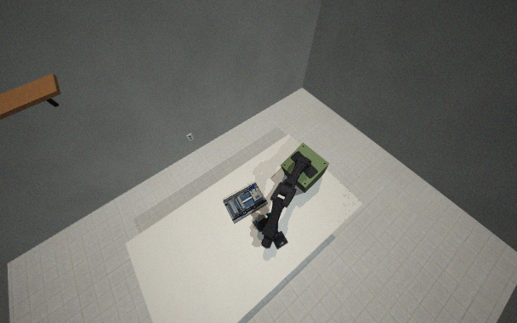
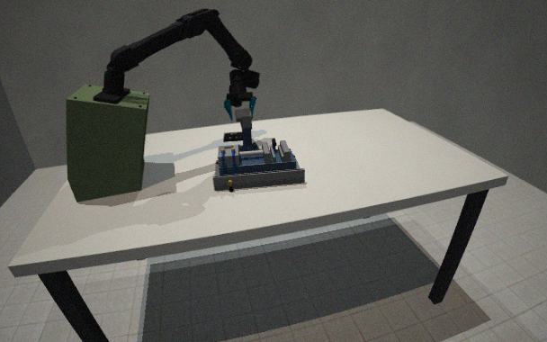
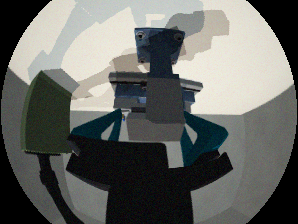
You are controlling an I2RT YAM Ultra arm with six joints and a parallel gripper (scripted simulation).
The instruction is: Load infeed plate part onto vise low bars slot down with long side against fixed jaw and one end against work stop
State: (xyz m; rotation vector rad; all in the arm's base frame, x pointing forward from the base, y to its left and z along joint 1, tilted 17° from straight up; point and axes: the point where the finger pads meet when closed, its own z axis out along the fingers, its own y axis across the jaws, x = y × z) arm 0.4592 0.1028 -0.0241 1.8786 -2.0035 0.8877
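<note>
My gripper is now 1 cm to the right of the grey block part and 1 cm short of it. From my hand the other things lie so: cylinder rod: 19 cm to the right, 7 cm below, 1 cm ahead; air cylinder: 18 cm to the right, 7 cm below, 7 cm behind; vise: 19 cm to the right, 11 cm below, 2 cm ahead.
</note>
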